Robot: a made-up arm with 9 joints. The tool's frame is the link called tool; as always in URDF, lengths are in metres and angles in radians. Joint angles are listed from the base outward.
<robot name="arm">
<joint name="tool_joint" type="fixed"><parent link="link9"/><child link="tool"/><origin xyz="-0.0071 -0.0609 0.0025" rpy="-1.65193 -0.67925 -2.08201"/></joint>
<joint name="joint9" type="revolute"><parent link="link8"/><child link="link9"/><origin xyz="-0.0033 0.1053 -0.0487"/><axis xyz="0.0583 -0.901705 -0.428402"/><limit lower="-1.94" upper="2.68"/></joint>
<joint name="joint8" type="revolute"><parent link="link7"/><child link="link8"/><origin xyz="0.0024 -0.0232 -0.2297"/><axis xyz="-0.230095 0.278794 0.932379"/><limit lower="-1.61" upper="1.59"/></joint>
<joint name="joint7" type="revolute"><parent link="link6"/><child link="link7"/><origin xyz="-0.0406 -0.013 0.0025"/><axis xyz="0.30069 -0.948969 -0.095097"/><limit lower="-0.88" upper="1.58"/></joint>
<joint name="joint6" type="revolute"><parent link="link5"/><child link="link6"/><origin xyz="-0.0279 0.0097 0.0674"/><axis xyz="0 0 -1"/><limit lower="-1.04" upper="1.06"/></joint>
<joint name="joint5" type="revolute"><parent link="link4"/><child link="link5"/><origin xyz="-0.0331 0.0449 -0.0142"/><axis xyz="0 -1 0"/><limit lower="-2.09" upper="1.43"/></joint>
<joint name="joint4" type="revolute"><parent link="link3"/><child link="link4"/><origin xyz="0.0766 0.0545 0.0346"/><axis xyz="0 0 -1"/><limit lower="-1.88" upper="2.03"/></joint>
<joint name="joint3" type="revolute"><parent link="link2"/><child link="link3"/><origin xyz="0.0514 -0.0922 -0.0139"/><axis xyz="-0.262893 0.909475 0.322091"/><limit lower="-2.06" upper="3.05"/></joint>
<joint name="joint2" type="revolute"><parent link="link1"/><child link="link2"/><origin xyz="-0.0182 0.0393 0.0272"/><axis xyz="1 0 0"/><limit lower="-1.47" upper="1.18"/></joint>
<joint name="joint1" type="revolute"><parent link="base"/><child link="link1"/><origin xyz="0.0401 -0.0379 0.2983"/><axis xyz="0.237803 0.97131 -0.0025"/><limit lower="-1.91" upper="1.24"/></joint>
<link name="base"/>
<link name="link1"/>
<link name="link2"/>
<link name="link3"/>
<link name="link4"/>
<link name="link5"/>
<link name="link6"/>
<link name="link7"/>
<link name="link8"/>
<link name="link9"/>
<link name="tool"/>
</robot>
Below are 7 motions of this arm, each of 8 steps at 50 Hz.
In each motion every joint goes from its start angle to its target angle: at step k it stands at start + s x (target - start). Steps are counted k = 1, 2, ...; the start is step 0. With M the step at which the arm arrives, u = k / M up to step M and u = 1 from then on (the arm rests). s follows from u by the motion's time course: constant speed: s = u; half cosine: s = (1 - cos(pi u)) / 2; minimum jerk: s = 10 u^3 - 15 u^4 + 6 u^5.
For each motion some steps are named. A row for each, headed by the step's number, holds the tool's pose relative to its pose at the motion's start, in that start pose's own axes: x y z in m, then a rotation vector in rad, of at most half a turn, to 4 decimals.
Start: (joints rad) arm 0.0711 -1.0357 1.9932 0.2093 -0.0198 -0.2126 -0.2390 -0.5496 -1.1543
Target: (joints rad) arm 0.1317 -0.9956 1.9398 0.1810 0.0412 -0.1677 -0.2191 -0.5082 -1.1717
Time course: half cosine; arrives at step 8
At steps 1, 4, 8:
1: 0.0006 -0.0006 0.0007 0.0035 0.0032 -0.0009
4: 0.0084 -0.0076 0.0084 0.0460 0.0421 -0.0129
8: 0.0169 -0.0158 0.0159 0.0930 0.0828 -0.0275

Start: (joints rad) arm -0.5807 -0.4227 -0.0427 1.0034 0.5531 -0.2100 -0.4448 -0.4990 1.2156
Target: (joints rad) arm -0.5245 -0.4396 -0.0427 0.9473 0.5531 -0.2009 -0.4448 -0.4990 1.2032
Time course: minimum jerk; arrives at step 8
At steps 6, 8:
6: 0.0090 0.0057 0.0094 -0.0078 -0.0797 0.0187
8: 0.0100 0.0063 0.0106 -0.0088 -0.0889 0.0207

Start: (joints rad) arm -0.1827 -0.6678 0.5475 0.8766 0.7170 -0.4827 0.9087 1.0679 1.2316
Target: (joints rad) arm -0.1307 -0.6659 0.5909 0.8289 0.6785 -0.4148 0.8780 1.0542 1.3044
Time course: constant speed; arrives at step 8
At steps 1, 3, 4, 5, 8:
1: -0.0008 -0.0032 -0.0032 -0.0106 0.0109 0.0071
3: -0.0024 -0.0096 -0.0096 -0.0320 0.0327 0.0207
4: -0.0031 -0.0130 -0.0127 -0.0428 0.0434 0.0273
5: -0.0038 -0.0163 -0.0158 -0.0537 0.0541 0.0337
8: -0.0056 -0.0268 -0.0249 -0.0868 0.0857 0.0520

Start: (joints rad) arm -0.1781 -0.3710 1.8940 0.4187 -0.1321 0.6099 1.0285 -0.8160 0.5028
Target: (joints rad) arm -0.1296 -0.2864 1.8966 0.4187 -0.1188 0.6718 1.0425 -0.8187 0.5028
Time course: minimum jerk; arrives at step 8
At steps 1, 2, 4, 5, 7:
1: -0.0001 -0.0002 -0.0001 -0.0007 -0.0004 0.0010
2: -0.0008 -0.0012 -0.0008 -0.0045 -0.0024 0.0067
4: -0.0036 -0.0061 -0.0040 -0.0223 -0.0113 0.0320
5: -0.0051 -0.0089 -0.0058 -0.0328 -0.0161 0.0459
7: -0.0067 -0.0122 -0.0079 -0.0451 -0.0214 0.0616

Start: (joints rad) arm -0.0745 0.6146 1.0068 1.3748 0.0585 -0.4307 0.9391 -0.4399 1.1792
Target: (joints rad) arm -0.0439 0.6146 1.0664 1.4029 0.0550 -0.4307 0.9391 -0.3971 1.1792
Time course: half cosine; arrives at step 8
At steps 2, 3, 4, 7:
2: 0.0038 0.0010 0.0016 0.0051 -0.0154 -0.0020
3: 0.0080 0.0021 0.0035 0.0106 -0.0325 -0.0043
4: 0.0129 0.0034 0.0057 0.0170 -0.0526 -0.0070
7: 0.0245 0.0062 0.0114 0.0321 -0.1014 -0.0134

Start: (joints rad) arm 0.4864 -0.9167 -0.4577 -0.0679 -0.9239 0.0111 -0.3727 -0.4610 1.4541
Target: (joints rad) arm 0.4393 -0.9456 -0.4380 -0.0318 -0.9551 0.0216 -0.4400 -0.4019 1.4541
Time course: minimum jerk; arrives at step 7
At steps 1, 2, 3, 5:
1: 0.0006 -0.0004 0.0002 0.0007 -0.0012 -0.0020
2: 0.0036 -0.0023 0.0012 0.0041 -0.0076 -0.0123
3: 0.0092 -0.0060 0.0029 0.0099 -0.0193 -0.0314
5: 0.0212 -0.0148 0.0063 0.0202 -0.0446 -0.0741

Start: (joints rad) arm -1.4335 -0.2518 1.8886 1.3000 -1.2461 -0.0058 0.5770 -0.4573 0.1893
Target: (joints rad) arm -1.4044 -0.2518 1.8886 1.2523 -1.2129 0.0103 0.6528 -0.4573 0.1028
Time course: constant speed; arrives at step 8
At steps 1, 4, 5, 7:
1: -0.0023 -0.0004 0.0025 0.0076 -0.0062 0.0039
4: -0.0089 -0.0019 0.0100 0.0309 -0.0252 0.0154
5: -0.0111 -0.0025 0.0125 0.0387 -0.0317 0.0191
7: -0.0154 -0.0039 0.0173 0.0546 -0.0450 0.0263

